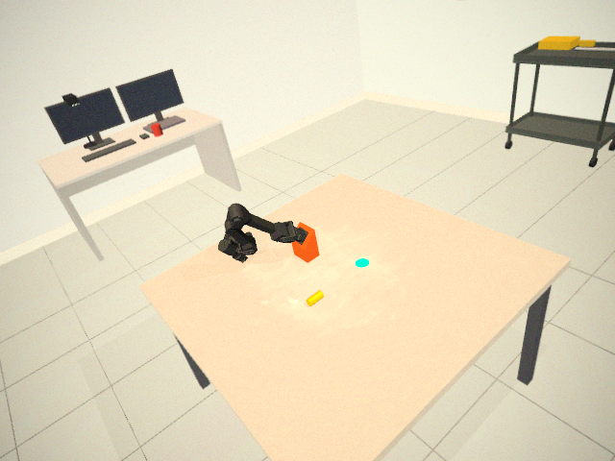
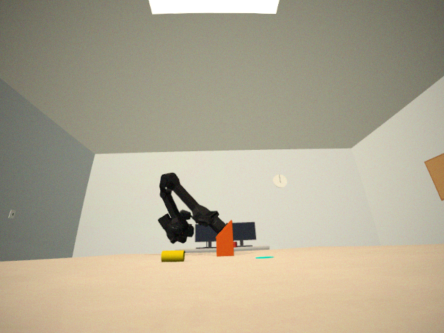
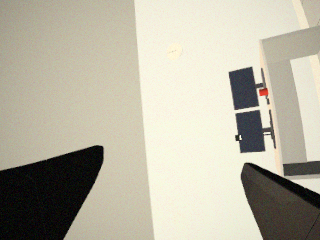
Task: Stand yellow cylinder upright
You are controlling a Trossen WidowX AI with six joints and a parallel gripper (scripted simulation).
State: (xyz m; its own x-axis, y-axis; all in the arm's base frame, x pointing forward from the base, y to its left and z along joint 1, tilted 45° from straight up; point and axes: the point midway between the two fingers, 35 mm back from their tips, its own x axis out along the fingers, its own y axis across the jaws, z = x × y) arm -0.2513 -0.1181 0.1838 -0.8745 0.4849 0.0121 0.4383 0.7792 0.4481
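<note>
The yellow cylinder is 550 mm ahead of my gripper tip, 50 mm to the left of it and 170 mm below it. Round my gripper tip: cyan circle: 520 mm ahead, 340 mm to the left, 180 mm below.
</note>
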